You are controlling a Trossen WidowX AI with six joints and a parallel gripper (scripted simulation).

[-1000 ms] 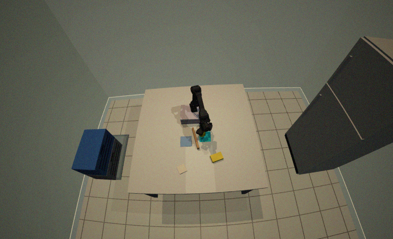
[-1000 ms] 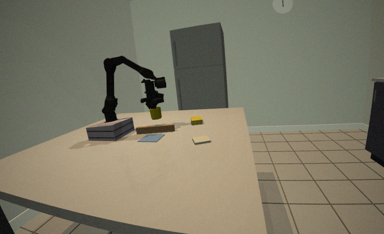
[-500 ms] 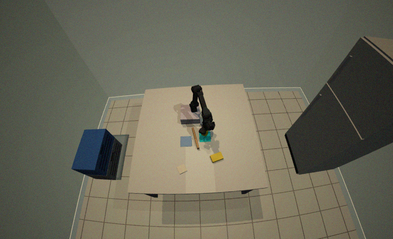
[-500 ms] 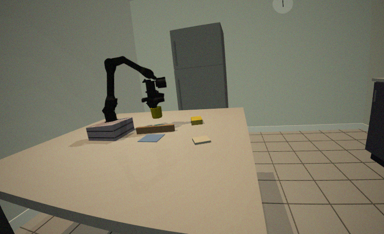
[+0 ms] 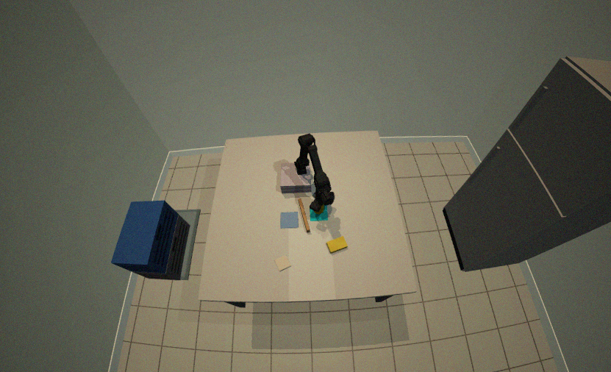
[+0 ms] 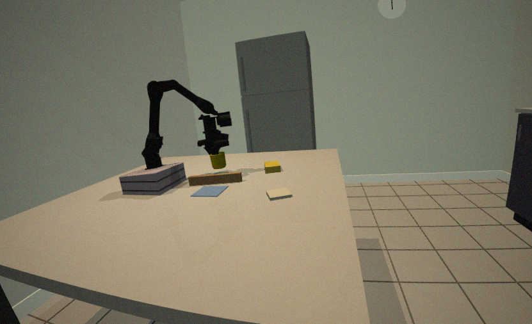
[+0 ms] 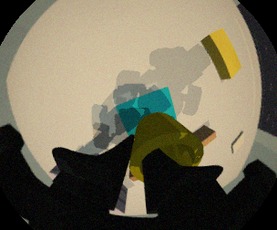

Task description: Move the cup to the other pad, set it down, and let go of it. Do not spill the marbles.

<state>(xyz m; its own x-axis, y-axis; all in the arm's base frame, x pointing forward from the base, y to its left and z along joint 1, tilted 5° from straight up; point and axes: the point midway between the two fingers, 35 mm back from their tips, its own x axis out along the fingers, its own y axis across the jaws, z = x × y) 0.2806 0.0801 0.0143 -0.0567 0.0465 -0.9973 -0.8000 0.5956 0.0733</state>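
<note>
My gripper tip is 20 mm short of the teal pad, 20 mm to the left of it and 80 mm above it. The rest, counted from my gripper tip: wooden stick 30 mm ahead, 120 mm to the right, 70 mm below; then cream block 320 mm ahead, 290 mm to the right, 70 mm below.
</note>
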